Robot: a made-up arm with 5 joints.
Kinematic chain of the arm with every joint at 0, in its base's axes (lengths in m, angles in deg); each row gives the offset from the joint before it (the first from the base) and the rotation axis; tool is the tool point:
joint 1: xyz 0 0 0.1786 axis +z
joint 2: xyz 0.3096 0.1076 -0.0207 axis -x
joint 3: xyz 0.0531 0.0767 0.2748 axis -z
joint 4: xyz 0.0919 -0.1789 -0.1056 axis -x
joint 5: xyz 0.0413 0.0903 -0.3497 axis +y
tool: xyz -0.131 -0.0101 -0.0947
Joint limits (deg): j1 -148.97..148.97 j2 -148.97..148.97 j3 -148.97..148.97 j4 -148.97..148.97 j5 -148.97..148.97
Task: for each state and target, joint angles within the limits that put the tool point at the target. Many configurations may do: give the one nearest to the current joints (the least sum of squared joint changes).
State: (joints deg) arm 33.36 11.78 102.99 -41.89 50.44
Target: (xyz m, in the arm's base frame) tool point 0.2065 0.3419 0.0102
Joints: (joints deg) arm 33.96 18.49 101.60 -17.06 43.57
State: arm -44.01 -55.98 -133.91 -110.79 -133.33
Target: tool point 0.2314 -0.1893 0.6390
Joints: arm -6.09 -69.28 -101.59 -124.08 -148.97
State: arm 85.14 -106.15 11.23 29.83 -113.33
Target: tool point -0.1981 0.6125 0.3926
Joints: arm 80.49 -132.50 6.82 -11.01 -82.86
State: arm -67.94 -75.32 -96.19 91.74 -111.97
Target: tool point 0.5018 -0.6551 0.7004
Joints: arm -64.59 -78.19 -110.46 84.19 -121.83
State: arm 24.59 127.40 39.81 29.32 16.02
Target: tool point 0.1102 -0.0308 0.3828
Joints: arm 13.16 115.10 50.33 31.46 4.50
